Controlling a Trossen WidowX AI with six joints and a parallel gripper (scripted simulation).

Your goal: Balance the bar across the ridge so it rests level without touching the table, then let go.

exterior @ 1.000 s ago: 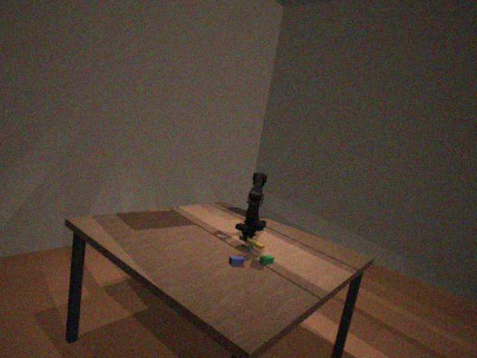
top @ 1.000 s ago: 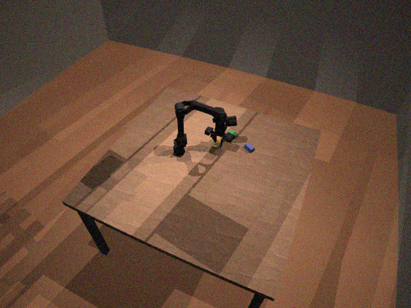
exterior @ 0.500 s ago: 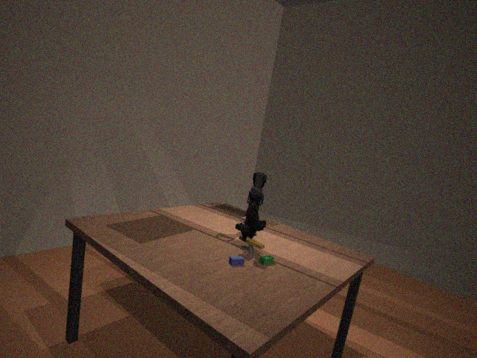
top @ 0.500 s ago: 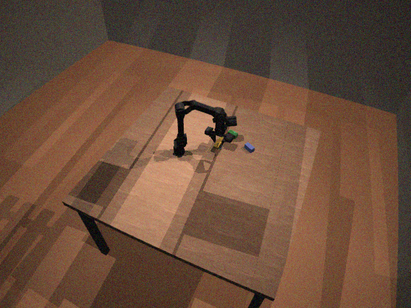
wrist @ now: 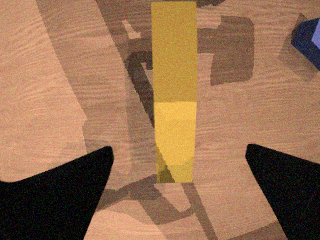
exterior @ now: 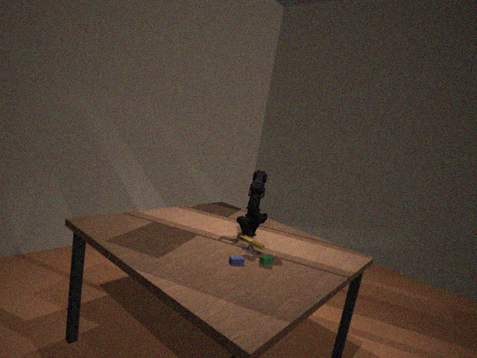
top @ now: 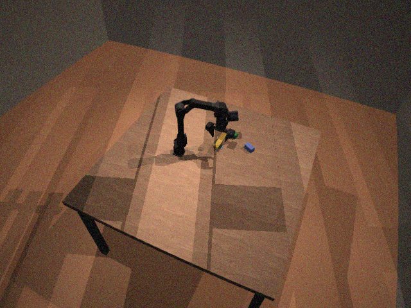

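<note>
Now: the yellow bar 30 mm to the left of my gripper tip and 40 mm below it. From my gripper tip the other things lie so: blue block 190 mm ahead, 90 mm to the left, 80 mm below; green block 40 mm ahead, 160 mm to the left, 80 mm below.
</note>
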